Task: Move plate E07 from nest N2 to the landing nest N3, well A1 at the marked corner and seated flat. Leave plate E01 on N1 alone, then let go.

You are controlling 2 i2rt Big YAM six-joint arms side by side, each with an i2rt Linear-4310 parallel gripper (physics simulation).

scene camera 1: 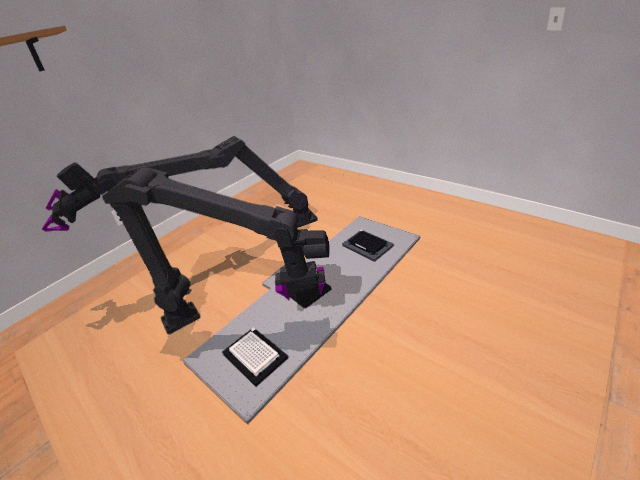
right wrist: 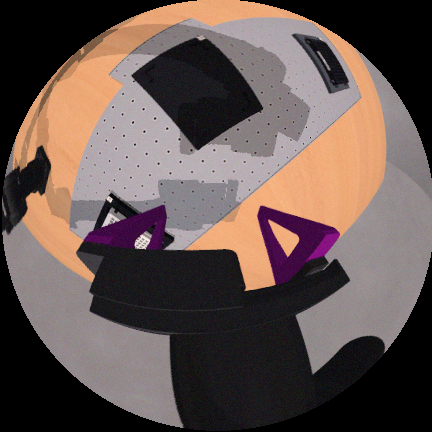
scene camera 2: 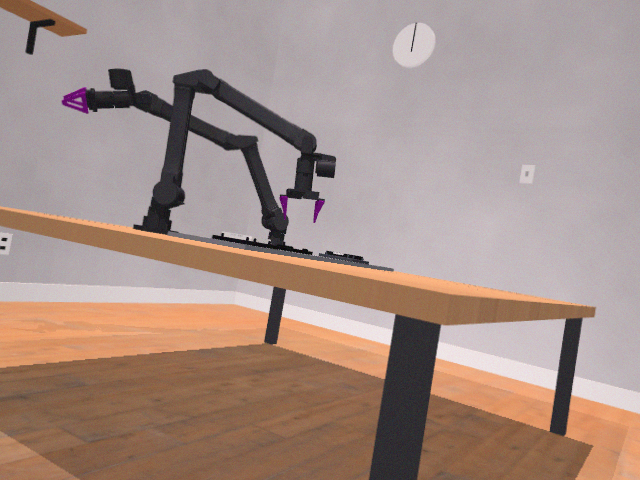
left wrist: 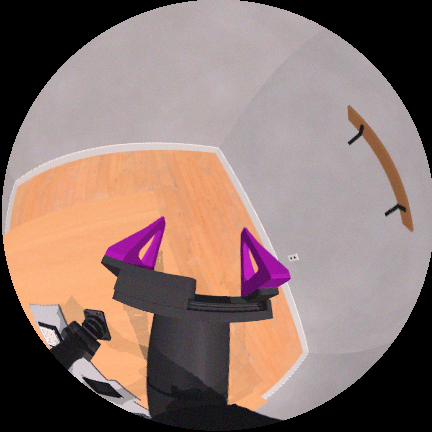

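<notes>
A white well plate (scene camera 1: 253, 352) (scene camera 2: 235, 236) (left wrist: 49, 334) sits in a black nest (scene camera 1: 256, 379) at the near end of the board in scene camera 1. A black well plate (scene camera 1: 368, 241) (right wrist: 330, 62) sits in a dark grey nest (scene camera 1: 375, 254) at the far end. Between them is an empty black nest (scene camera 1: 306, 302) (right wrist: 200, 95) with a small white corner mark. No plate or nest labels are readable. My right gripper (scene camera 1: 302, 290) (scene camera 2: 299, 220) (right wrist: 213, 210) is open, pointing down, high above the board. My left gripper (scene camera 1: 50, 211) (scene camera 2: 67, 100) (left wrist: 203, 225) is open and empty, far from the plates.
The grey perforated board (scene camera 1: 227, 387) (right wrist: 135, 135) carries all three nests and lies on the wooden table (scene camera 1: 439, 361) (scene camera 2: 444, 304). Both arms cross over each other above the table. A wall shelf (scene camera 1: 33, 35) (left wrist: 387, 165) is beyond my left gripper.
</notes>
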